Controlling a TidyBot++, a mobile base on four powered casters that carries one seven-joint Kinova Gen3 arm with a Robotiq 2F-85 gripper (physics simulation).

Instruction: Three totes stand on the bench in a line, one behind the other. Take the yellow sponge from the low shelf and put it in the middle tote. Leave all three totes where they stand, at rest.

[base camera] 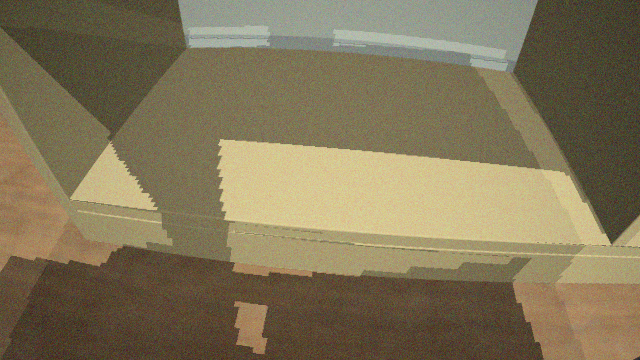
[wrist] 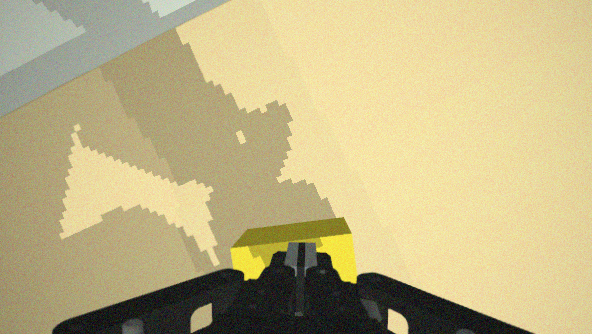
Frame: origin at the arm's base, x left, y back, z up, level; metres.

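Seen in the pictures: gripper, fingertip midpoint: [wrist: 301, 261].
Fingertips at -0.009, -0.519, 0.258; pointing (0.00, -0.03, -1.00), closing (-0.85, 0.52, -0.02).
Pixels of each thing's top centre, then the offset from my fingertips to it, as dx, dy, dz. "*": a spot on its surface instead. Level surfaces: height alone.
- yellow sponge, surface spot: [wrist: 343, 255] * -0.020, +0.008, +0.000
- pale cream surface, surface height: dz -0.045
- cream shelf board, surface height: dz -0.575
- dark side panel, surface spot: [base camera: 580, 115] * -0.327, +0.091, -0.518
- Wooden floor, surface height: dz -0.654
The yellow sponge [wrist: 343, 255] lies on a pale cream surface [wrist: 450, 125] at the bottom centre of the wrist view. My gripper [wrist: 301, 261] is shut with its two fingertips together and nothing between them. The fingertips appear in front of the sponge, whose yellow sides show to the left and right of them. The fingers and the gripper body hide the sponge's near part. The sponge and the gripper do not show in the base camera view. The three totes do not show in either view.
In the base camera view a cream shelf board [base camera: 375, 195] has a raised front edge, a dark side panel [base camera: 580, 115] at right and another [base camera: 100, 70] at left. A grey wall [base camera: 350, 17] [wrist: 50, 80] stands behind. Wooden floor [base camera: 125, 310] lies in front.
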